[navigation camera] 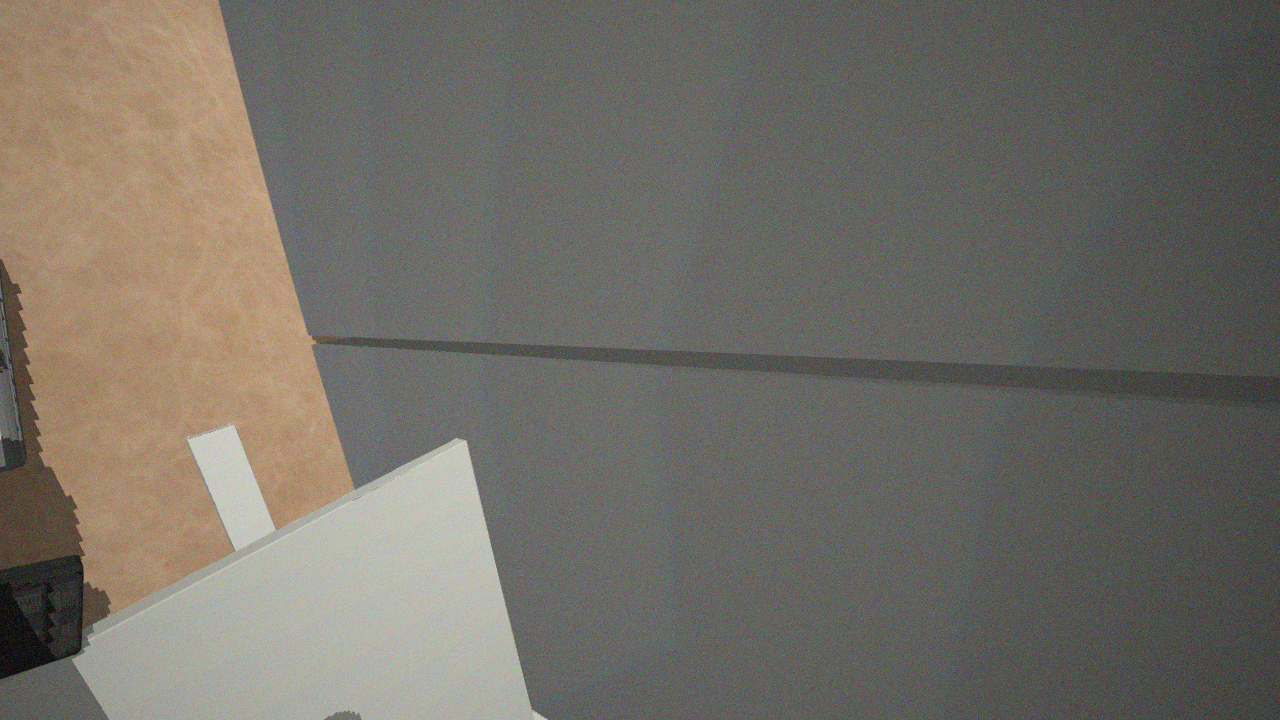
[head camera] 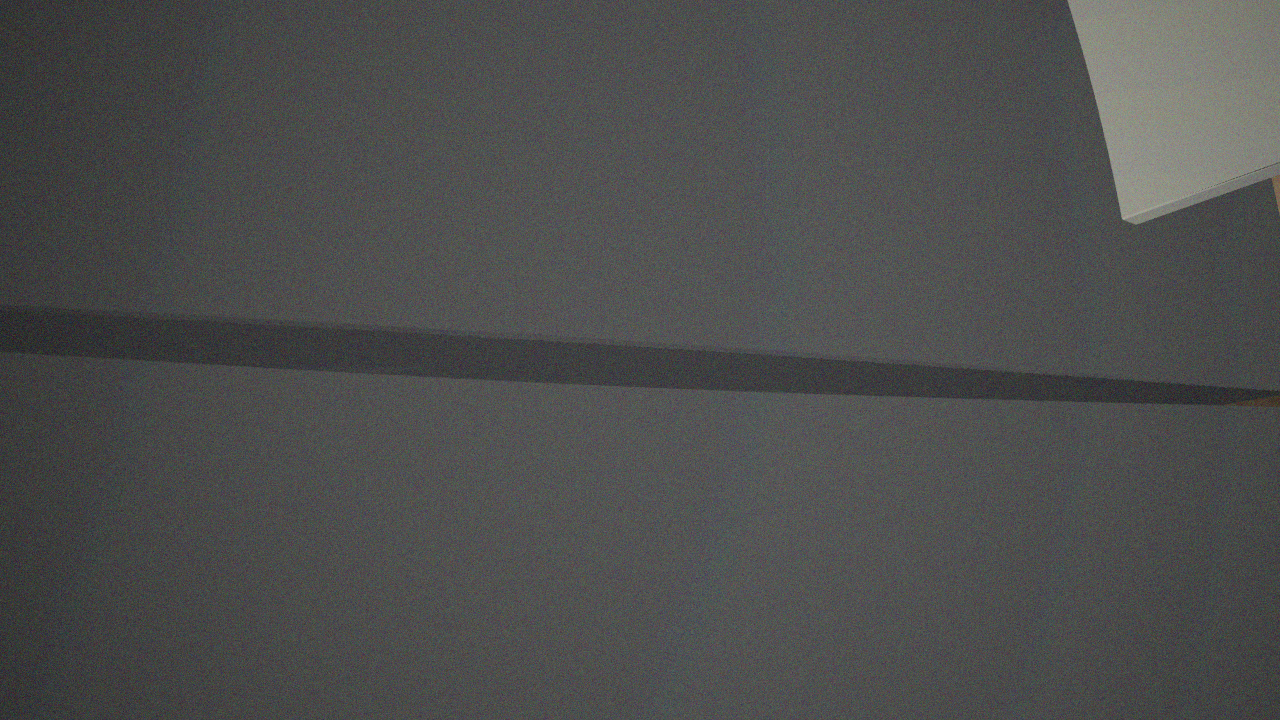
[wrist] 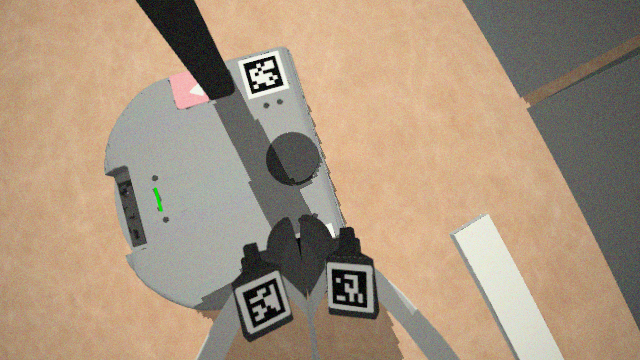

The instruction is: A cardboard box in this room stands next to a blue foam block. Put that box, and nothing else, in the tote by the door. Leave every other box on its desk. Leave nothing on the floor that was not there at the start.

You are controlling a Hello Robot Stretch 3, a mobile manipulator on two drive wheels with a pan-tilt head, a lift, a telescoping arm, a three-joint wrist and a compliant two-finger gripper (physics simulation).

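Pixels of known places: gripper, between the fingertips: [wrist: 300, 242]; robot's base, origin of its link: [wrist: 292, 173].
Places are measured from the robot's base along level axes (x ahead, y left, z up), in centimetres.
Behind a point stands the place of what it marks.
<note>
My gripper [wrist: 300, 242] {z 45.0, x -1.5, y -9.1 cm} is shut in the wrist view, with its dark fingertips together and nothing seen between them. It hangs over my own grey round-edged base [wrist: 200, 150] {z 16.0, x -11.6, y 4.9 cm}, which stands on the tan floor [wrist: 400, 100] {z 0.0, x 24.3, y 7.8 cm} [navigation camera: 134, 223] {z 0.1, x 21.1, y 24.6 cm}. The cardboard box, the blue foam block and the tote do not show in any of the three views. A pale desk top [head camera: 1190, 98] {z 72.0, x 34.3, y -22.0 cm} [navigation camera: 331, 600] {z 72.0, x 22.3, y -27.4 cm} shows in part, at the upper right of the head view and the bottom of the navigation view. No box shows on that part.
A white strip-like piece [navigation camera: 230, 488] {z 2.5, x 30.9, y -32.4 cm} [wrist: 505, 290] {z 2.5, x 31.3, y -32.7 cm} lies low at the floor near the desk. Large dark grey surfaces [head camera: 626, 537] {z 110.4, x 47.9, y 9.6 cm} [navigation camera: 805, 179] {z 119.0, x 46.1, y 19.4 cm} [wrist: 590, 150] with a narrow band between them border the floor. Black robot parts [navigation camera: 53, 600] {z 74.0, x 3.7, y -15.3 cm} show at the navigation view's lower left.
</note>
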